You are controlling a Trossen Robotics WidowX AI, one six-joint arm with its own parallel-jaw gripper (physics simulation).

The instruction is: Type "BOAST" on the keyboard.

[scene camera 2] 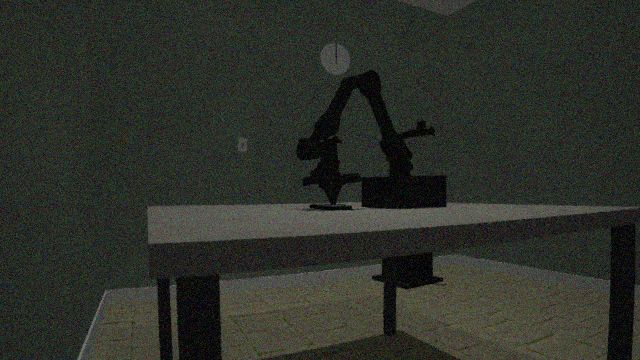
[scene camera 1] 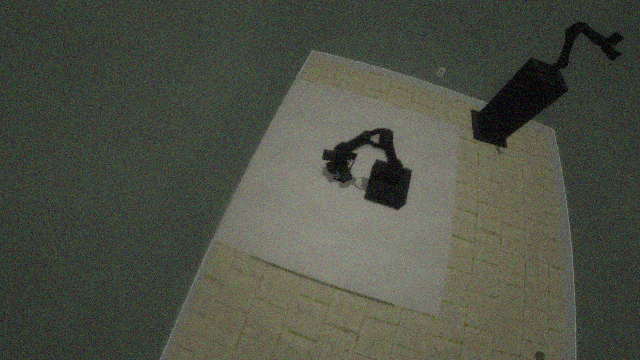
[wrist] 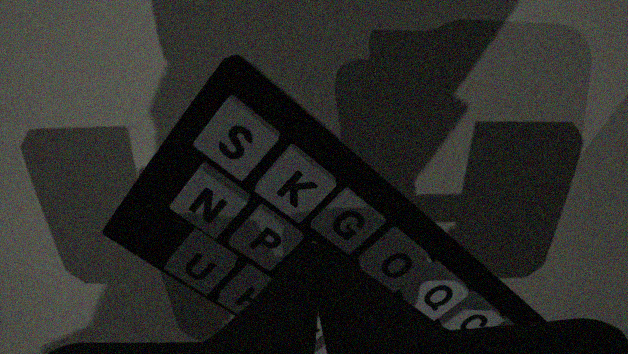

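Note:
The black keyboard lies on the table, slanting down to the right in the wrist view. Its S key, K key, G key and O key run along the upper row. The N key and P key are in the row below, with the U key under them. My gripper is shut and empty, pointing down with its tips at the keyboard's surface, beside P and below G. The fingers hide the key there, and B, A and T do not show.
The arm's dark base block stands on the white table right beside the keyboard. A second dark arm on a tall pedestal stands beyond the table. Shadows of the gripper fall across the keyboard and table.

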